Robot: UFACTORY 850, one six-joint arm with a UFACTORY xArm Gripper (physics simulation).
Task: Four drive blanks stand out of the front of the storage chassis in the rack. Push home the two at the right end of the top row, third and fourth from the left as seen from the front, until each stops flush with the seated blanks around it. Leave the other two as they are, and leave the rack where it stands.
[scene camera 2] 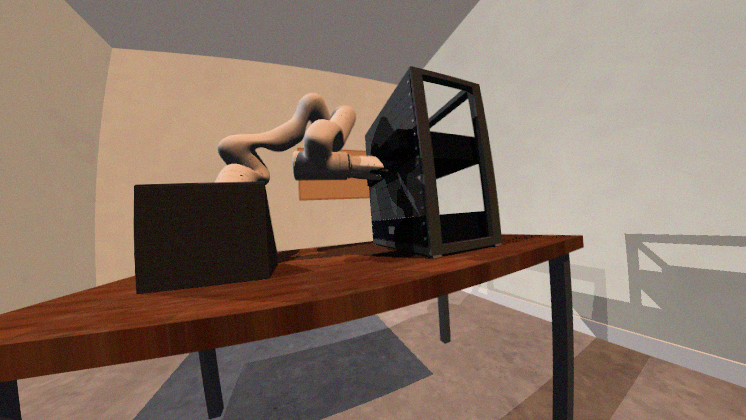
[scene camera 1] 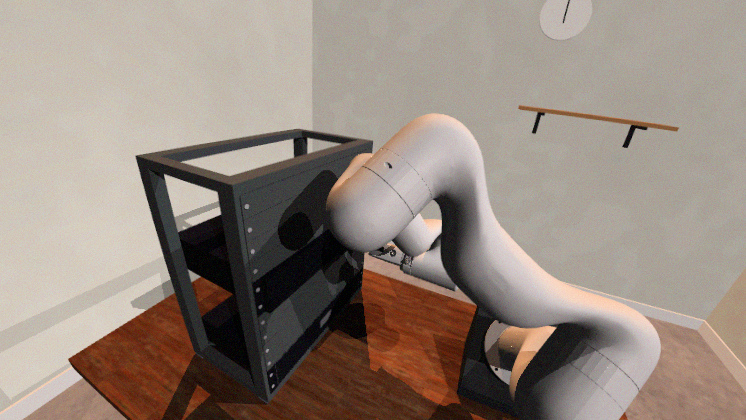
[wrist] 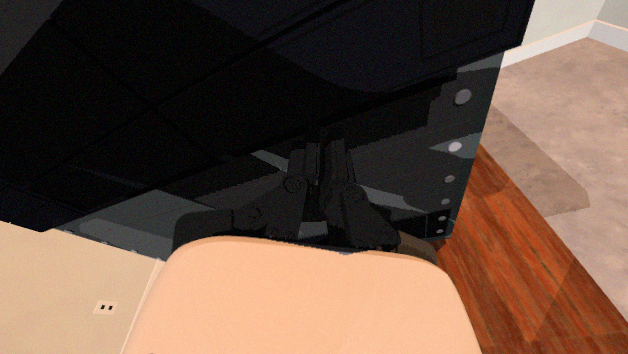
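Note:
The storage chassis (scene camera 1: pixel 292 273) (wrist: pixel 300 50) shows as a dark band in scene camera 1 and a nearly black front in the wrist view, crossed by thin seams. It sits in the grey rack (scene camera 1: pixel 244 292) (scene camera 2: pixel 429 182) (wrist: pixel 470 120), which stands upright. The blanks' faces are too dark to tell apart or to tell which stand out. My gripper (scene camera 2: pixel 387 171) (wrist: pixel 319 141) is shut, with a narrow gap between its fingers and no held thing visible. Its tips are at the chassis's lower edge in the wrist view; contact is unclear. In scene camera 1 my arm partly hides the gripper and the rack's far side.
The rack stands on the wooden table (scene camera 1: pixel 417 323) (scene camera 2: pixel 313 302) (wrist: pixel 525 280). A dark pedestal (scene camera 2: pixel 203 234) carries my arm. Another dark unit (scene camera 1: pixel 292 349) sits at the bottom of the rack. Grey panels lie above and below the chassis, with screws down the rack's side.

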